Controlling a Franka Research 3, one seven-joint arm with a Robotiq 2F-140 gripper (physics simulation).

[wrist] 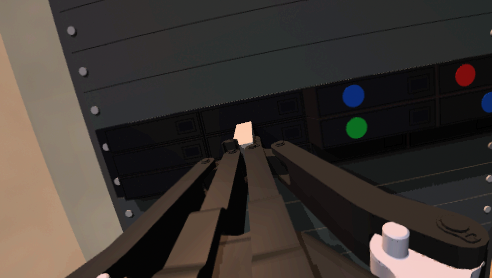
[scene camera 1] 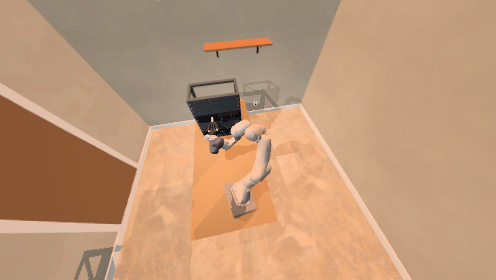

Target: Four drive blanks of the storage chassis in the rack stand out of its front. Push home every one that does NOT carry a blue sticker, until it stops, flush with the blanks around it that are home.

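Note:
The storage chassis (scene camera 1: 233,119) sits low in the dark rack (scene camera 1: 215,106). In the wrist view four stickered blanks stand out at the right: one with a blue sticker (wrist: 353,95), one with a green sticker (wrist: 356,128) below it, one with a red sticker (wrist: 465,75) at the upper right, and one with a blue sticker (wrist: 487,102) below that, cut by the view's edge. Plain blanks (wrist: 152,132) fill the left part. My gripper (scene camera 1: 212,119) (wrist: 246,135) is shut and empty, its pale tip in front of the plain second-column blanks. Whether it touches them cannot be told; its fingers hide part of them.
Flat dark panels (wrist: 250,55) lie above the chassis, and more panels show below it. Screw heads (wrist: 95,110) line the rack's left edge. An orange shelf (scene camera 1: 238,44) hangs on the wall above the rack. The arm's base stands on a plate (scene camera 1: 245,213) on the wooden mat (scene camera 1: 212,220).

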